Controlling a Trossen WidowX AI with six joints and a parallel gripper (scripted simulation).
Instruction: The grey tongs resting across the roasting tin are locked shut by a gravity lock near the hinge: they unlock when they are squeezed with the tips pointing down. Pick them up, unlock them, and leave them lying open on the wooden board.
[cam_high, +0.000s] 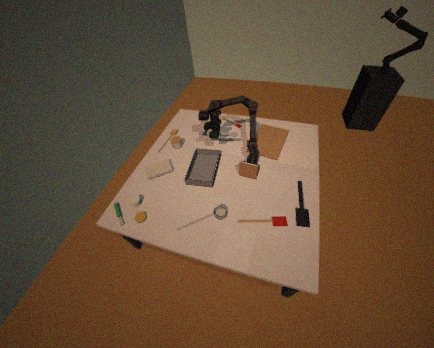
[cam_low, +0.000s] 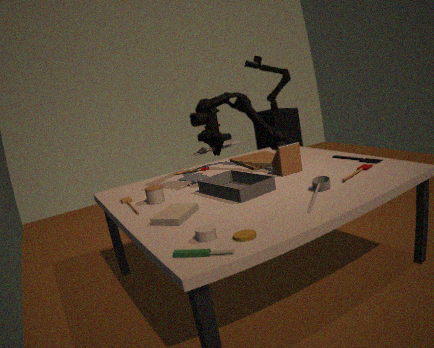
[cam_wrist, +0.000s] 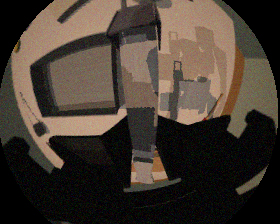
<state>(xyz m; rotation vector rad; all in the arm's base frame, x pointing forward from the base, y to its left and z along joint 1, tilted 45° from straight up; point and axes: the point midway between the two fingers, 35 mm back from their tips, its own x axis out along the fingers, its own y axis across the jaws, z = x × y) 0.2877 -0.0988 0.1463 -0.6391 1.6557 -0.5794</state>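
Right now the wooden board is 380 mm behind my gripper tip, 170 mm to the right of it and 120 mm below it. From my gripper tip the other things lie so: red-tipped stick 70 mm behind, 360 mm to the right, 130 mm below; then beige slab 380 mm ahead, 260 mm to the left, 120 mm below; then grey roasting tin 50 mm ahead, 200 mm to the left, 100 mm below.
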